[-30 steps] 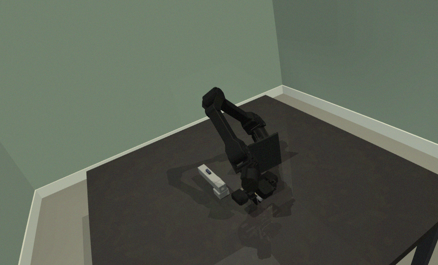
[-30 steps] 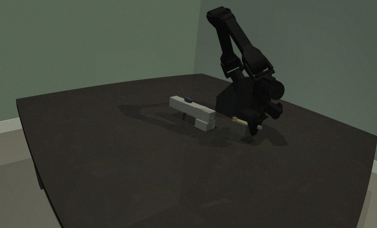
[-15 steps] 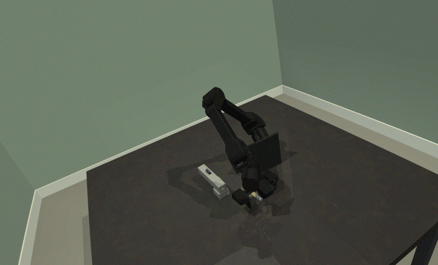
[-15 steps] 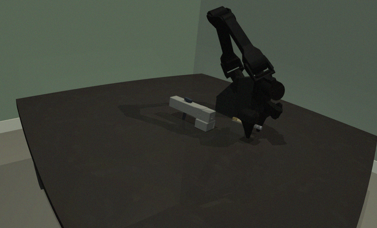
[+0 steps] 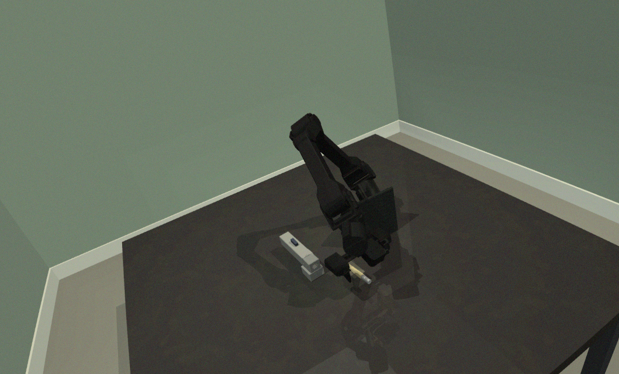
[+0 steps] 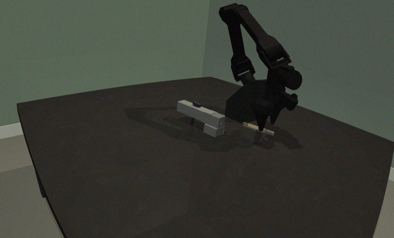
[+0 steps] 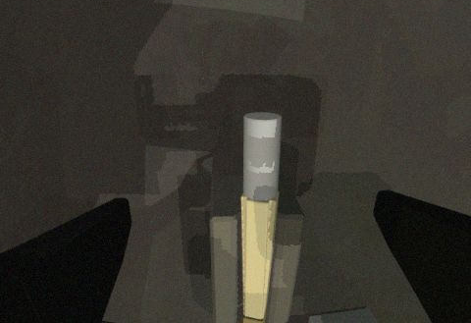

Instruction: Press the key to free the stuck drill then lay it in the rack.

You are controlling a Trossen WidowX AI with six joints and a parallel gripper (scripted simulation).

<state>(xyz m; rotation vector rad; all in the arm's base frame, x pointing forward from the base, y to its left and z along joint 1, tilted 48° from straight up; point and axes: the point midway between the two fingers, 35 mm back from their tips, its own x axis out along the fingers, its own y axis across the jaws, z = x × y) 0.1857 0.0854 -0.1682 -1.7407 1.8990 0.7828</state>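
My gripper tip is 5 cm to the left of the rack block and 4 cm above it. The rest, counted from my gripper tip: dark blue t-shaped peg 24 cm to the right, 9 cm ahead; then pale housing 21 cm to the right, 9 cm ahead, 1 cm below.
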